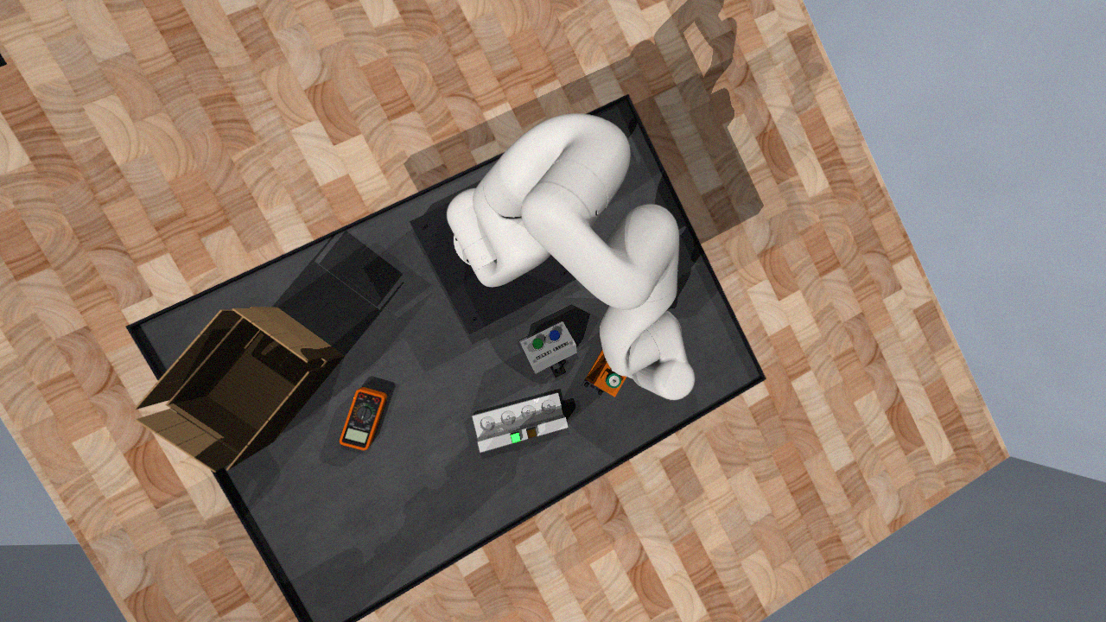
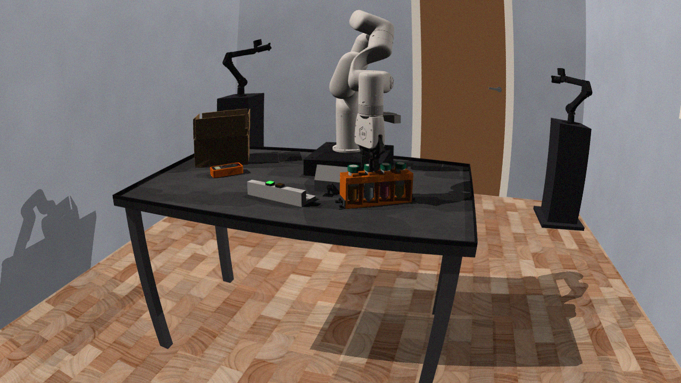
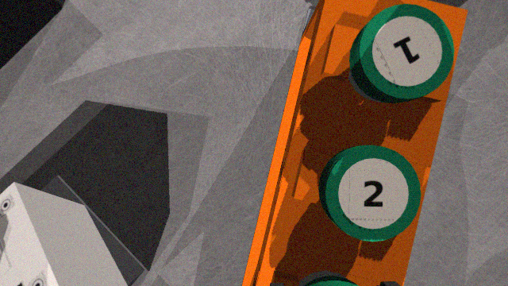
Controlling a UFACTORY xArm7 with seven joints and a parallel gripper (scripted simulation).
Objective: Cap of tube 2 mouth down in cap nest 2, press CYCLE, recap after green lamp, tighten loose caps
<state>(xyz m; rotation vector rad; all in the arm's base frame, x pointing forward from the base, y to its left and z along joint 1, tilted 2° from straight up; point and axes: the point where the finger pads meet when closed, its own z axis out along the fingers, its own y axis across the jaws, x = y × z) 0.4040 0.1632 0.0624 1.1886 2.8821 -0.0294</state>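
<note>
My gripper is now 13 cm past the green key, 16 cm to the left of it and 6 cm above it. From my hand the other things lie so: key housing (11 cm behind, 13 cm to the right, 7 cm below); then raised table edge (25 cm ahead, 30 cm to the right, 12 cm below); then blue key (13 cm behind, 11 cm to the right, 6 cm below).
</note>
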